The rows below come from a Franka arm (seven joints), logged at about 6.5 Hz.
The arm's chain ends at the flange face. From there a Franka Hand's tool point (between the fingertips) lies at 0.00 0.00 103.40 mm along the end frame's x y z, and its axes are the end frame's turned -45 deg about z.
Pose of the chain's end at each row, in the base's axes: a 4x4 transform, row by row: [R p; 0 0 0 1], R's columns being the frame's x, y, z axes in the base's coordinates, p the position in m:
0.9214 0.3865 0.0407 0.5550; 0.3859 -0.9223 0.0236 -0.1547; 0.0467 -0.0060 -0.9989 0.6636; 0 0 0 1
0.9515 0.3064 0.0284 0.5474; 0.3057 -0.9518 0.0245 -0.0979; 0.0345 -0.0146 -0.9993 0.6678; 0 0 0 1
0.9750 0.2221 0.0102 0.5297; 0.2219 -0.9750 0.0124 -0.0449; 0.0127 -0.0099 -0.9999 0.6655; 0 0 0 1
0.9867 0.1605 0.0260 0.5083; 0.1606 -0.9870 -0.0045 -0.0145; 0.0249 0.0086 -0.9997 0.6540; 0 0 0 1
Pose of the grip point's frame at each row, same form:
0.3782 0.9248 0.0407 0.5592; 0.9250 -0.3793 0.0236 -0.1523; 0.0373 0.0288 -0.9989 0.5603; 0 0 0 1
0.4562 0.8895 0.0284 0.5503; 0.8892 -0.4569 0.0245 -0.0954; 0.0347 0.0141 -0.9993 0.5645; 0 0 0 1
0.5324 0.8465 0.0102 0.5308; 0.8463 -0.5325 0.0124 -0.0436; 0.0160 0.0020 -0.9999 0.5621; 0 0 0 1
0.5842 0.8112 0.0260 0.5110; 0.8115 -0.5844 -0.0045 -0.0150; 0.0115 0.0237 -0.9997 0.5506; 0 0 0 1

